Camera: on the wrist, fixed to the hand. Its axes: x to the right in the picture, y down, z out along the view.
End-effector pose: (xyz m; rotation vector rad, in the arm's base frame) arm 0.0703 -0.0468 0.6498 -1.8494 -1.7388 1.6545
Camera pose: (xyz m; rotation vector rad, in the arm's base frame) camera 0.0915 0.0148 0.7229 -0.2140 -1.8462 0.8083
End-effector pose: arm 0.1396 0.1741 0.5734 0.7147 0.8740 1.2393
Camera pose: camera 0.0993 0.1603 0.4853 -0.0818 1.3199 -0.1557
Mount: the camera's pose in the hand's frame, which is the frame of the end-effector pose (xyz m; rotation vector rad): -0.0024 -0.0579 -0.0789 0.1993 0.2276 -1.5286
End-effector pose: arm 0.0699 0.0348 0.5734 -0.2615 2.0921 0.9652
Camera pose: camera 0.0531 -0.0616 0.5741 -1.5836 1.4507 -0.2182
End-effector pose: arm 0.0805 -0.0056 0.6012 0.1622 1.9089 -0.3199
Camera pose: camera -0.0048 -0.0372 0.6374 -1.2333 1.8561 -1.5268
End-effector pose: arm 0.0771 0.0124 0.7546 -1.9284 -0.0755 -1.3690
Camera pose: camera -0.0120 0.0070 0.7949 1.3186 1.6976 2.2099
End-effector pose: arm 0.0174 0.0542 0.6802 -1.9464 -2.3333 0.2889
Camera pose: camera -0.0231 0.0489 0.7692 0.1853 -2.6635 0.1092
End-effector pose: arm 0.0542 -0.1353 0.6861 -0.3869 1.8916 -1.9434
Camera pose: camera 0.0146 -0.0641 0.7403 1.2064 -0.8728 1.7942
